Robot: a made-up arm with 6 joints.
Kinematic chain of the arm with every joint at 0, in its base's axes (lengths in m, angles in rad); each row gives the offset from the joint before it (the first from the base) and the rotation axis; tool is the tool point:
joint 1: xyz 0 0 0.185 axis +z
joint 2: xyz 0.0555 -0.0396 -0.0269 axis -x
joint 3: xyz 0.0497 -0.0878 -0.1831 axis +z
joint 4: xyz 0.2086 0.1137 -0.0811 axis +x
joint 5: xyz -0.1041 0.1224 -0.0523 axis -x
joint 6: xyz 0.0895 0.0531 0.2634 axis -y
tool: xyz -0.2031 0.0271 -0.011
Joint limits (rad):
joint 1: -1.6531..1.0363
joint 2: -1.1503..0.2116
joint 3: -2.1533..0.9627
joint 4: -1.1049..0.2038
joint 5: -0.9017..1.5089
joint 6: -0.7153..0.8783
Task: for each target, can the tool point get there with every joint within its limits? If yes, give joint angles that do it. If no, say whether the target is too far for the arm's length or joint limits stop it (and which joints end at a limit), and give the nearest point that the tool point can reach.
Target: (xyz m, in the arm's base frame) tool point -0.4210 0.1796 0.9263
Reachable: no: joint limits stop it (at a limit: joint 1, joint 2, joint 4, joint 6) | nearest point -0.3205 0.1909 0.5620 | short by 0.378 m
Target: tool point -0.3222 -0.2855 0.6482
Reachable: no: joint limits stop it (at a limit: joint 1, joint 2, joint 4, joint 6) | nearest point -0.2968 -0.1417 0.4493 | short by 0.247 m
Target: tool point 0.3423 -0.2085 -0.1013
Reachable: yes | joints -0.4047 -0.8117 -1.8263 0.0709 0.0044 0.6189
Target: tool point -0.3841 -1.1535 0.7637
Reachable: no: too far | nearest point -0.2241 -0.6731 0.2107 | short by 0.750 m
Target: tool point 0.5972 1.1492 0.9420
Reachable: no: too far | nearest point 0.3055 0.5879 0.4027 | short by 0.831 m
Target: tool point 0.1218 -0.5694 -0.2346
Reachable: yes | joints -1.2718 -0.3295 -1.6962 -0.4241 0.8697 -0.0459
